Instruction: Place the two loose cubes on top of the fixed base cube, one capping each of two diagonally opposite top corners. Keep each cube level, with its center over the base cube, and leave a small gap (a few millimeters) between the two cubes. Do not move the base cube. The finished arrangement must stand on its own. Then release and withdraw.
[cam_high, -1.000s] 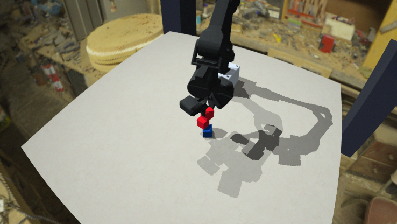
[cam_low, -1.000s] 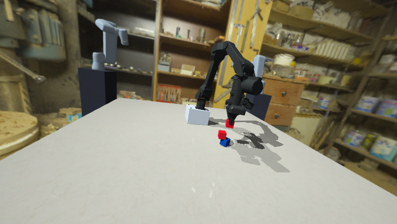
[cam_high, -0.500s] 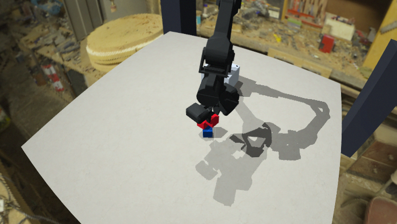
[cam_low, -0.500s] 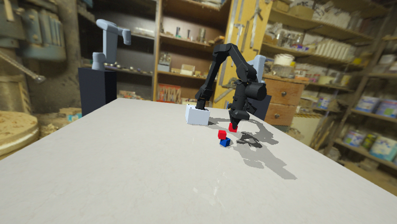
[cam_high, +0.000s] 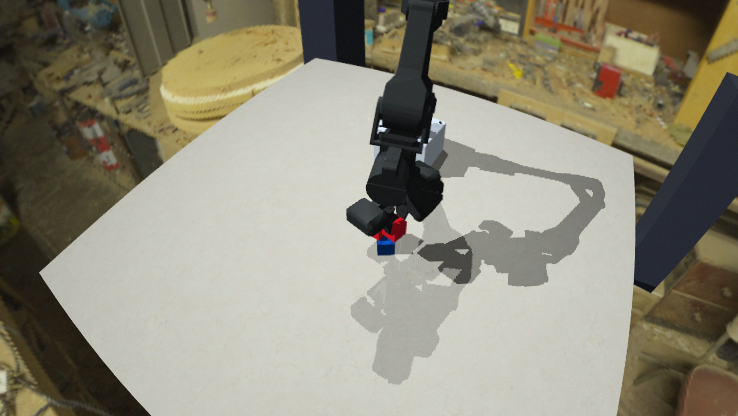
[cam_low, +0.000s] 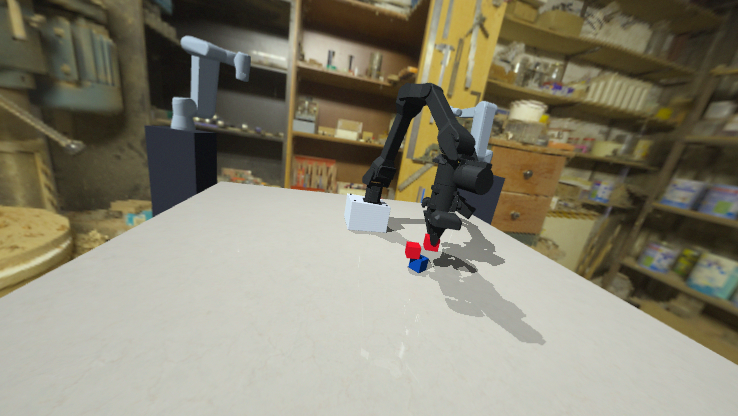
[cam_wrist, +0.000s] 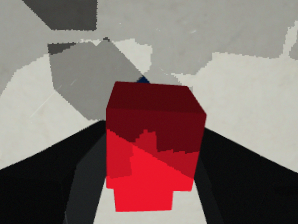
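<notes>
The blue cube lies 60 mm below my gripper tip and 20 mm to the right of it.
</notes>
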